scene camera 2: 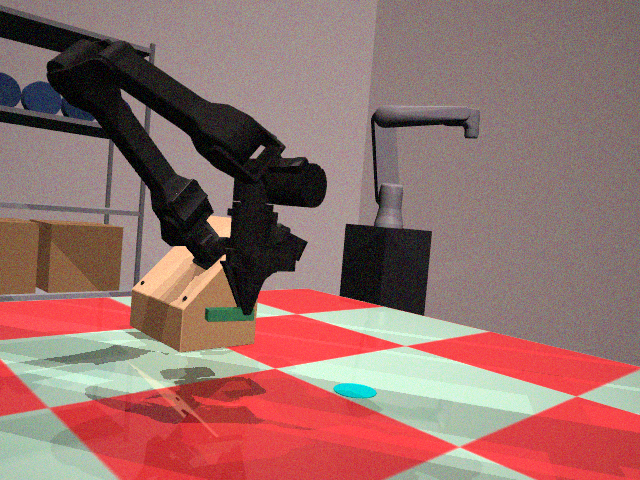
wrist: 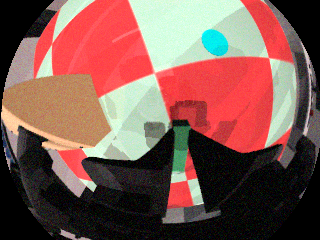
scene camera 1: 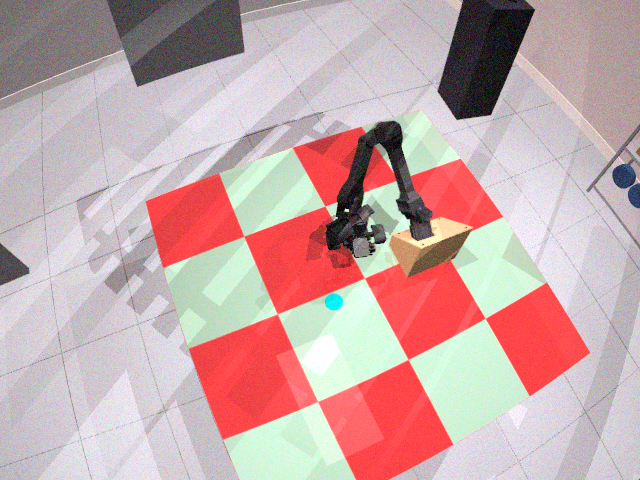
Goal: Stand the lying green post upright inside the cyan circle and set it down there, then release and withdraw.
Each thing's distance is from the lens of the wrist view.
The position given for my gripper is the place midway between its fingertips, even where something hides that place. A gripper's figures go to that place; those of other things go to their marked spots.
my gripper (wrist: 180, 132): 10 cm
green post (wrist: 181, 127): 8 cm
